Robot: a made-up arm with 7 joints.
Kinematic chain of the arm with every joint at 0, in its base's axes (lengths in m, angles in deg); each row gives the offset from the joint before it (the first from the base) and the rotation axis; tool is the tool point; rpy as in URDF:
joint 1: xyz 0 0 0.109 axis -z
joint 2: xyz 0 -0.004 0.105 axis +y
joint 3: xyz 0 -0.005 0.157 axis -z
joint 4: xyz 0 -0.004 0.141 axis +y
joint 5: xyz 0 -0.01 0.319 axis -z
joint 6: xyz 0 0 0.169 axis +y
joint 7: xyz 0 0 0.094 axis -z
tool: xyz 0 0 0 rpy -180 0 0
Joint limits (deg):
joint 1: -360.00..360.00
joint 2: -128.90..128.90
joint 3: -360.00..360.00
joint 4: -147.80..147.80
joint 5: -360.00..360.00
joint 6: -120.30..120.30
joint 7: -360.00..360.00
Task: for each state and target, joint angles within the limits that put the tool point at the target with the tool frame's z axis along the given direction. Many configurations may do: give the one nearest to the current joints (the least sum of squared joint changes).
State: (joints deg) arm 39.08 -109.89 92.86 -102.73 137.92 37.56 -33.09
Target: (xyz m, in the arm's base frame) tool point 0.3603 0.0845 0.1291 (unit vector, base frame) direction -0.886 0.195 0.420
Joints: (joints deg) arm 51.10 -91.90 83.21 -143.12 78.50 22.39 -33.09
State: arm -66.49 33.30 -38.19 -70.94 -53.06 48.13 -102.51
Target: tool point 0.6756 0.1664 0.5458 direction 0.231 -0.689 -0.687
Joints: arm -30.80 77.18 -63.18 -35.74 -62.68 87.52 -102.51
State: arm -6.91 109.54 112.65 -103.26 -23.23 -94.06 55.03
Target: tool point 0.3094 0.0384 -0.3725 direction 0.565 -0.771 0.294
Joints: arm 24.46 107.92 165.07 -65.64 -19.16 -73.03 55.03
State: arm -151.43 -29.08 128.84 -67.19 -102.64 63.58 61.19
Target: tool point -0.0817 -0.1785 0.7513 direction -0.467 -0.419 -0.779
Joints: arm -136.37 -68.68 149.99 -98.71 -67.53 75.70 61.19
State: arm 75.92 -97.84 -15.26 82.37 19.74 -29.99 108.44
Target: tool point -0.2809 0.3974 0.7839 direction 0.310 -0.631 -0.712
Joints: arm 57.75 -83.95 1.19 69.24 10.03 -30.22 108.44
